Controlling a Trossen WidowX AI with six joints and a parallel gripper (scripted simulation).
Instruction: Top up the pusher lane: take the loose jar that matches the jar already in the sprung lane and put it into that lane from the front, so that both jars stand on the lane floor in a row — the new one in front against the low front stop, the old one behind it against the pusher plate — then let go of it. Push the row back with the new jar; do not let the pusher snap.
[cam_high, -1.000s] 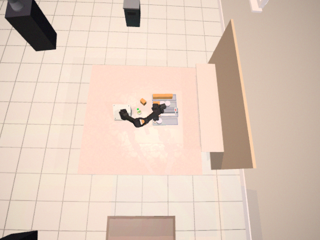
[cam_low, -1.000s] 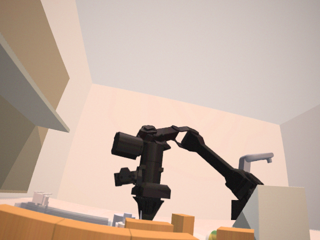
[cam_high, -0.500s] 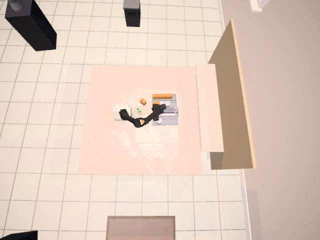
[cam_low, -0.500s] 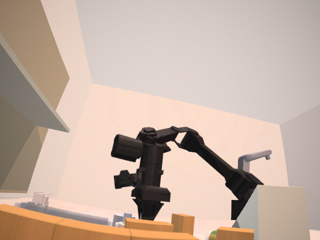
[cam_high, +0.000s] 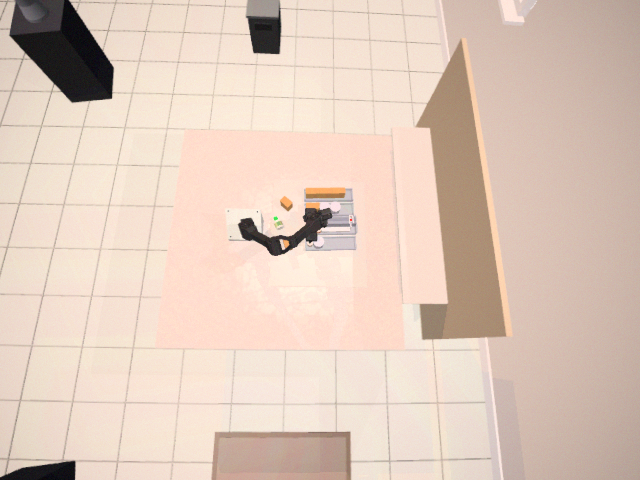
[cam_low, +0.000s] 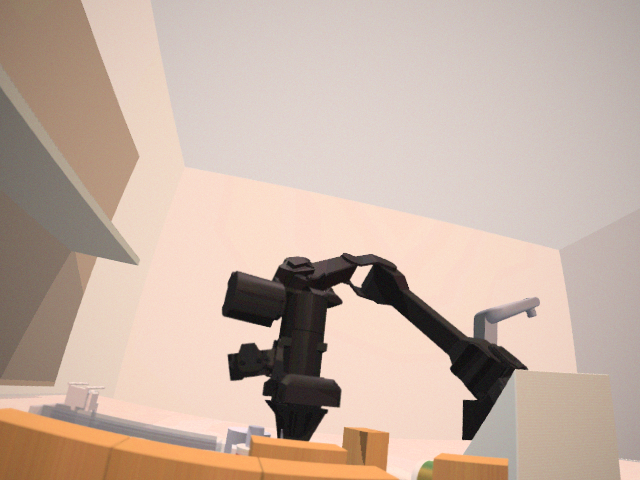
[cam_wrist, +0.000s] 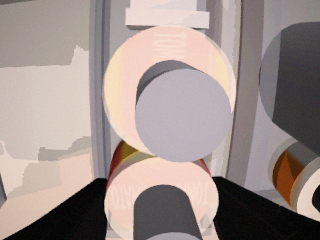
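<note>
My gripper tip is now 14 cm short of the grey lane rack, 1 cm to the right of it and 1 cm above it. From my gripper tip the other things lie so: white pusher plate: 15 cm ahead, 2 cm above, 1 cm to the left.
</note>
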